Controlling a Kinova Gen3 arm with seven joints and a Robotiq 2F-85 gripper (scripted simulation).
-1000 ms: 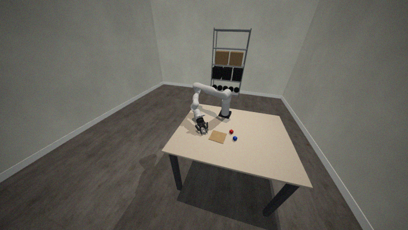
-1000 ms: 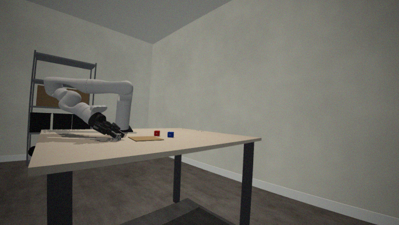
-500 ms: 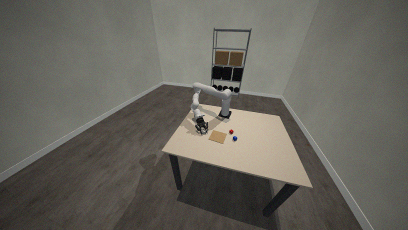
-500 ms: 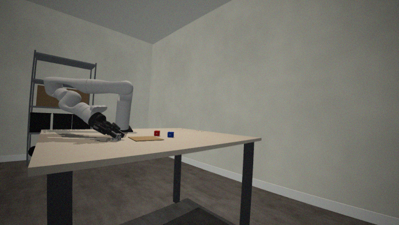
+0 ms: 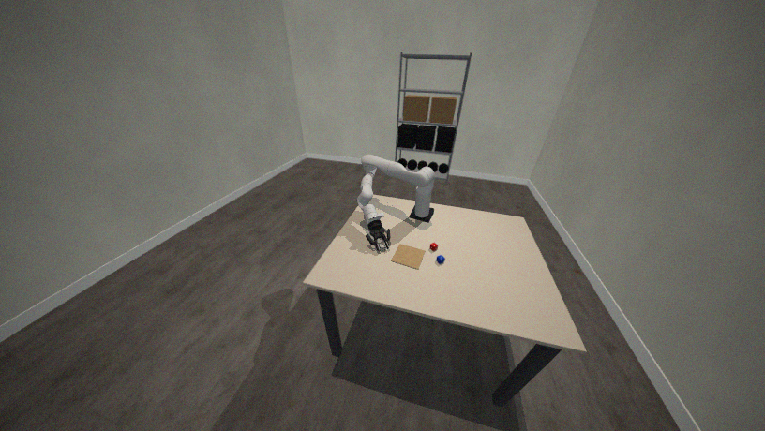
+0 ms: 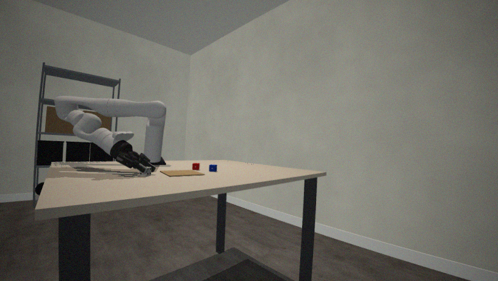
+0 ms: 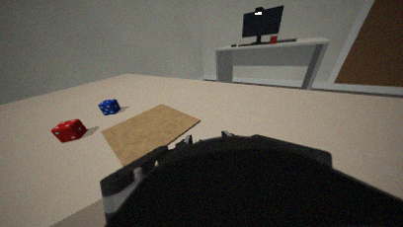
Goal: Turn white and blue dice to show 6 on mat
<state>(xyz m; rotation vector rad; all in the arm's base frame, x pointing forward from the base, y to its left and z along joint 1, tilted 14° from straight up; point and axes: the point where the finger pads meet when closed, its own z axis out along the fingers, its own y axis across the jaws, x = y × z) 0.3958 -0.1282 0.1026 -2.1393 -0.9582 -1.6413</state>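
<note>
Right now the white die is 10 mm behind my hand and 10 mm below it. The rest, counted from my hand: tan mat: 10 mm behind, 140 mm to the left, 20 mm below; then blue die: 20 mm behind, 300 mm to the left, 10 mm below; then red die: 100 mm behind, 250 mm to the left, 10 mm below.
</note>
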